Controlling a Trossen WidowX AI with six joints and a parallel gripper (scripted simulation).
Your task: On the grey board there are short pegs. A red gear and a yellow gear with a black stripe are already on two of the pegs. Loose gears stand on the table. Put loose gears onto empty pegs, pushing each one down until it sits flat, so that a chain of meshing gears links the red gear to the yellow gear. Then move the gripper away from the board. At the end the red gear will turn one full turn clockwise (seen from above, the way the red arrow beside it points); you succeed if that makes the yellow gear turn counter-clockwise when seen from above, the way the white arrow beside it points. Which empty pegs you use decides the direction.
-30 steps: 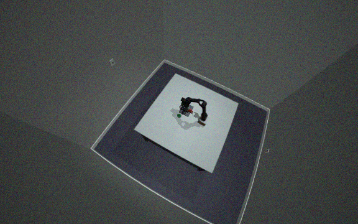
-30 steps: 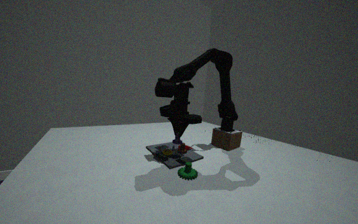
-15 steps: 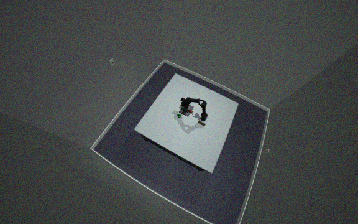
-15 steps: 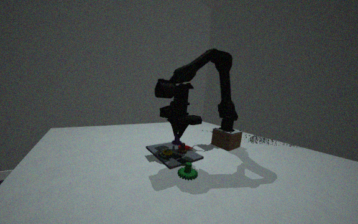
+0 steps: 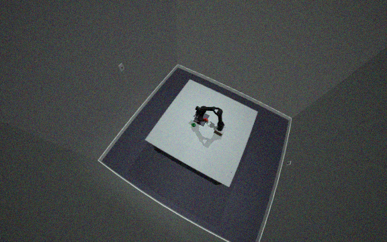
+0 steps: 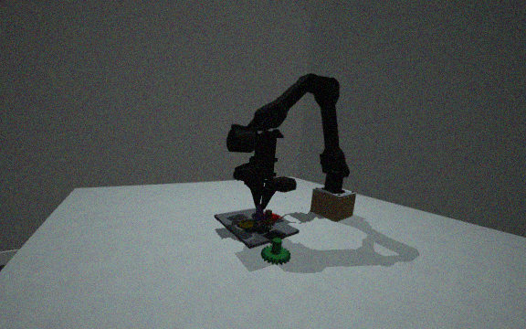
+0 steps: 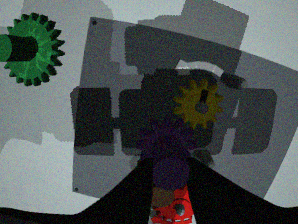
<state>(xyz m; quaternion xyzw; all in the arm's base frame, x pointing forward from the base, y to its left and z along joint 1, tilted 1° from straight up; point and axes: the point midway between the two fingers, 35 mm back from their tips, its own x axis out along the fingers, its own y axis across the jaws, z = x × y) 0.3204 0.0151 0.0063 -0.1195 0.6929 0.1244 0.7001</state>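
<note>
My gripper tip is now 5 cm above the yellow gear, 3 cm short of it and 2 cm to the left of it. From my gripper tip the other things lie so: white arrow 6 cm ahead, 5 cm below, 1 cm to the right; then purple gear 1 cm below; then red gear 7 cm behind, 5 cm below, 4 cm to the right.
</note>
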